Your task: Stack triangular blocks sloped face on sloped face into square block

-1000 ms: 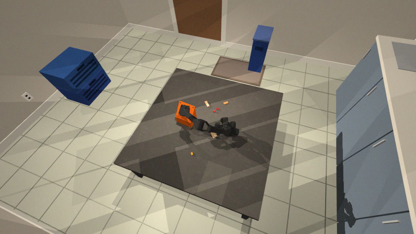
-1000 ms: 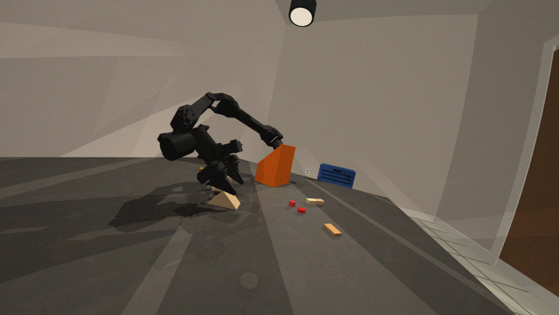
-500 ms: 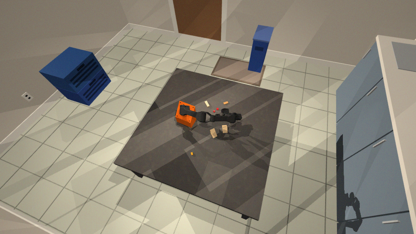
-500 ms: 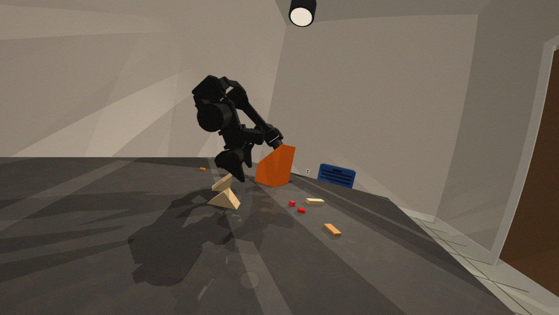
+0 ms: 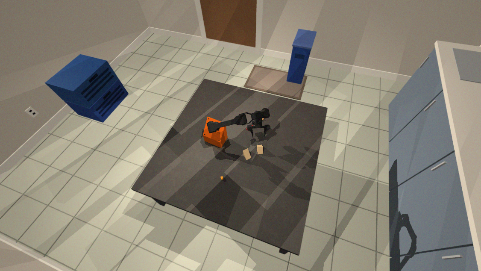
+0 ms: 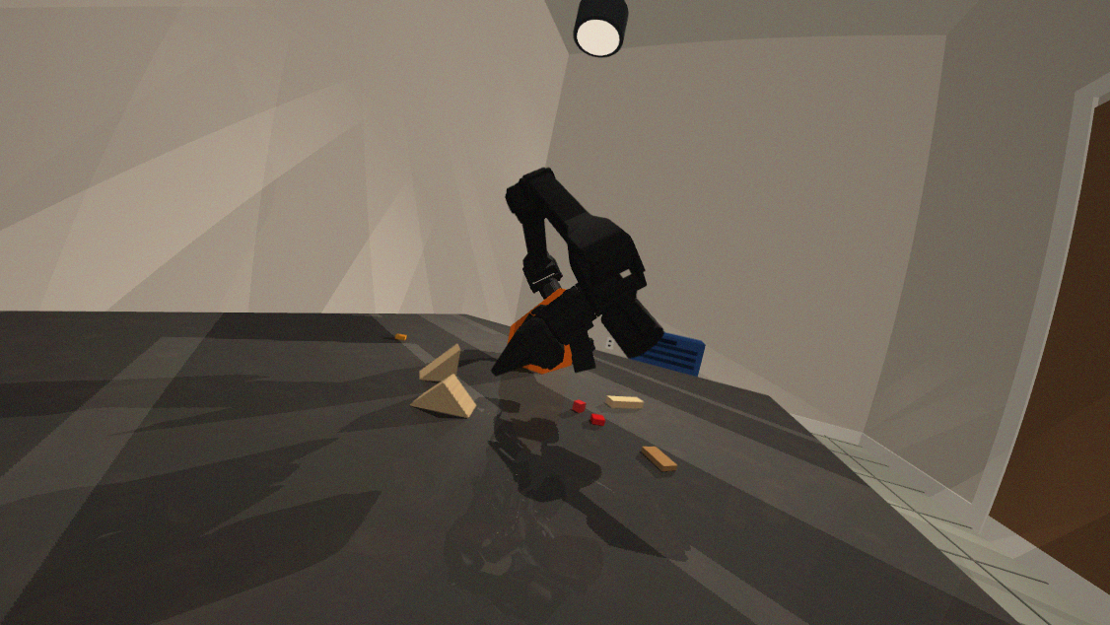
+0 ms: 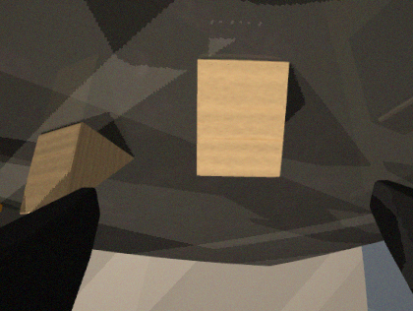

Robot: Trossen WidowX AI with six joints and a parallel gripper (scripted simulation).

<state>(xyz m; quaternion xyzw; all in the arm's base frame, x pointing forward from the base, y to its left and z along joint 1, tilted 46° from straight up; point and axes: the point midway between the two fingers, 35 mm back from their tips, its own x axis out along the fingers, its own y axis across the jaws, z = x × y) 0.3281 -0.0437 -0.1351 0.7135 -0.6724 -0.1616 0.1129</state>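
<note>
Right now the tan triangular block is 60 mm to the right of my gripper tip, 60 mm below it and 30 mm ahead of it.
</note>
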